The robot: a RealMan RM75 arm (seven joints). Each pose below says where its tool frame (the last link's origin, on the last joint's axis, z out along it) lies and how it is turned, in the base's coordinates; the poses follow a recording.
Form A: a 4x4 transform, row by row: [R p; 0 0 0 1], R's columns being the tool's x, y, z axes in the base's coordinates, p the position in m. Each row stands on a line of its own.
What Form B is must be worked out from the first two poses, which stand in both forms.
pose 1, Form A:
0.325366 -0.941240 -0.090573 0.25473
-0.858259 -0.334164 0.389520 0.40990
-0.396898 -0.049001 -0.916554 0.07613
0 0 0 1
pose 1, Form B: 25.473 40.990 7.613 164.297 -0.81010 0.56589 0.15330
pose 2, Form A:
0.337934 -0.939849 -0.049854 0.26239
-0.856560 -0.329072 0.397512 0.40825
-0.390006 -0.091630 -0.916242 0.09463
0 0 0 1
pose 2, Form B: 26.239 40.825 9.463 162.495 -0.81309 0.56543 0.13845
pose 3, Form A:
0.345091 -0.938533 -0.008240 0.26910
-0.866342 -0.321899 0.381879 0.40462
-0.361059 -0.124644 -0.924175 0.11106
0 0 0 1
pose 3, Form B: 26.910 40.462 11.106 161.896 -0.81501 0.56769 0.11616
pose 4, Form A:
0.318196 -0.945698 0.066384 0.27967
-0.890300 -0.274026 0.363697 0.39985
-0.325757 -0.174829 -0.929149 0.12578
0 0 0 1
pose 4, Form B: 27.967 39.985 12.578 160.474 -0.80561 0.58662 0.08287
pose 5, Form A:
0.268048 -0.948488 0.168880 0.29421
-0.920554 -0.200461 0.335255 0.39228
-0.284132 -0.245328 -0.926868 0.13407
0 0 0 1
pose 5, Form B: 29.421 39.228 13.407 158.379 -0.78783 0.61472 0.03791
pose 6, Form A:
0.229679 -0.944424 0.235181 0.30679
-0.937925 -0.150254 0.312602 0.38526
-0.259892 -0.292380 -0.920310 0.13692
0 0 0 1
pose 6, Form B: 30.679 38.526 13.692 156.991 -0.77388 0.63328 0.00831
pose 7, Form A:
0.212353 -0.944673 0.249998 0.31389
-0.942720 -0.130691 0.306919 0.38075
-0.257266 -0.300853 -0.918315 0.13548
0 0 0 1
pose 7, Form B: 31.389 38.075 13.548 156.683 -0.76773 0.64077 0.00247
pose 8, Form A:
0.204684 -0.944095 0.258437 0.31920
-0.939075 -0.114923 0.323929 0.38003
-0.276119 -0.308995 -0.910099 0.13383
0 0 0 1
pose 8, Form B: 31.920 38.003 13.383 155.529 -0.76396 0.64523 0.00606
